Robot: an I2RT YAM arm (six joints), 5 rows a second.
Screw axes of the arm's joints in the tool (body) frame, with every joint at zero. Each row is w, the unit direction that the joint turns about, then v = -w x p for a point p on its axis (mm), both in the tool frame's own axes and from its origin. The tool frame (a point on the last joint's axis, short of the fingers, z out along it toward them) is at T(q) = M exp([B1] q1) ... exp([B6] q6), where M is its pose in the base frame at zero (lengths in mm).
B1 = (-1, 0, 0, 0, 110.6, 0)
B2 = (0, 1, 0, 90.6, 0, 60)
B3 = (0, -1, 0, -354.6, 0, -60)
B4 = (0, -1, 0, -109.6, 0, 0)
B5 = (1, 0, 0, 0, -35.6, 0)
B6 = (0, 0, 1, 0, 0, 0)
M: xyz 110.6 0 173.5 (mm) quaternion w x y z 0.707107 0 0.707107 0
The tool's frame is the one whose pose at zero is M.
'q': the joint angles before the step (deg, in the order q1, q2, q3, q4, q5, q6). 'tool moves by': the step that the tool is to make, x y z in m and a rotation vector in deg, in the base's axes. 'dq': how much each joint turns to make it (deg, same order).
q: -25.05 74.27 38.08 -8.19 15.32 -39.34
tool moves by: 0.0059 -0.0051 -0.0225 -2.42 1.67 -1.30
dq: -0.09 4.81 -2.22 6.91 2.90 -1.27
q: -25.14 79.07 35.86 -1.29 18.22 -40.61
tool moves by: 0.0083 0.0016 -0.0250 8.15 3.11 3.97
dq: 0.15 6.06 0.79 -1.34 -7.05 1.29
